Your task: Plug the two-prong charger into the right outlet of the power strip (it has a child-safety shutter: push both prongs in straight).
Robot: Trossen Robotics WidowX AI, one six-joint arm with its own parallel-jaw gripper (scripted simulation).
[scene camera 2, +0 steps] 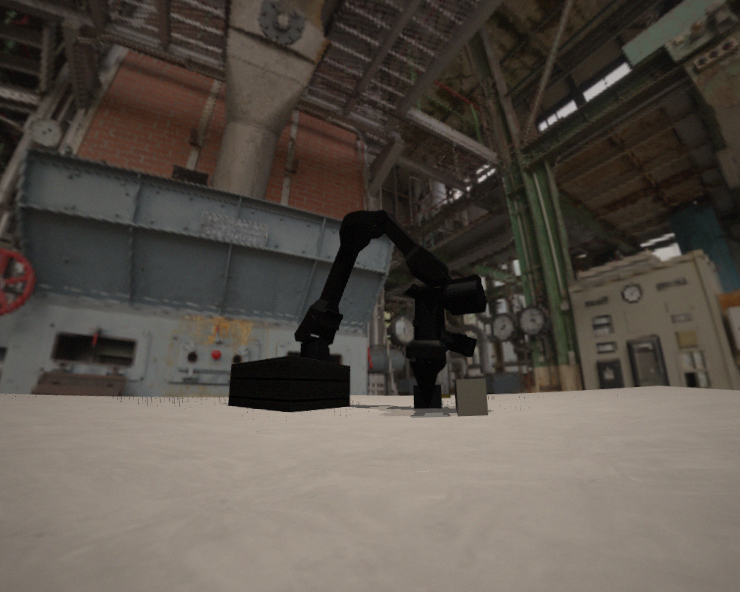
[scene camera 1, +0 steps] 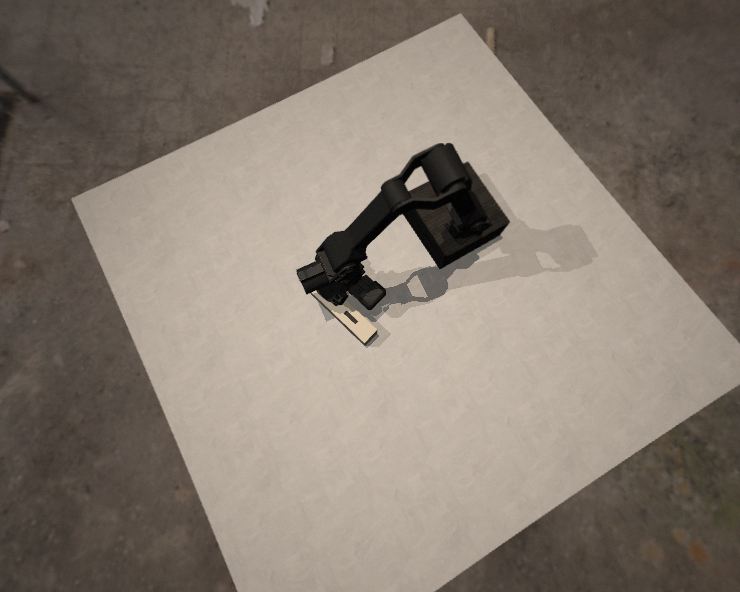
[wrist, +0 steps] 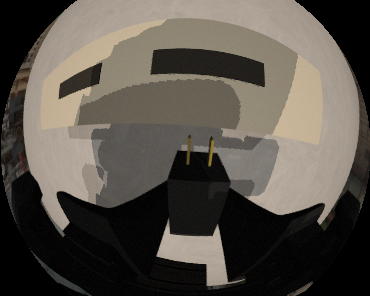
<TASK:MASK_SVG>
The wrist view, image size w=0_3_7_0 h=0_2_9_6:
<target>gripper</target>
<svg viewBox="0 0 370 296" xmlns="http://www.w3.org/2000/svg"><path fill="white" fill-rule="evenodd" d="M59 283L72 296L90 296L76 292L76 290ZM11 183L11 208L14 210L17 228L27 247L47 267L55 270L72 284L79 285L92 296L287 296L309 284L311 280L315 283L330 267L344 247L360 214L359 199L356 199L350 190L346 190L337 202L335 217L324 230L317 219L324 212L325 203L280 215L260 207L229 188L225 207L221 210L217 224L224 249L222 252L225 258L227 283L246 279L246 283L211 290L167 289L136 282L137 278L149 280L162 235L169 222L167 180L149 192L131 199L130 202L112 208L85 202L65 193L64 190L56 192L57 200L70 222L62 230L64 237L56 230L54 223L46 214L44 205L40 203L42 192L30 170L22 173Z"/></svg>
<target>black two-prong charger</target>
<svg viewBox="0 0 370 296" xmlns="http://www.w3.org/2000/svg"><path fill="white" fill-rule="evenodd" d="M190 135L187 150L177 149L174 163L172 163L169 177L167 177L170 234L191 235L191 237L196 237L196 235L207 237L207 235L211 235L212 237L217 223L219 223L221 210L225 207L227 190L229 190L231 180L227 177L227 172L221 163L220 155L212 152L212 149L214 149L214 139L210 137L209 152L197 152L197 150L190 150Z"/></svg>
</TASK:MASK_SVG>
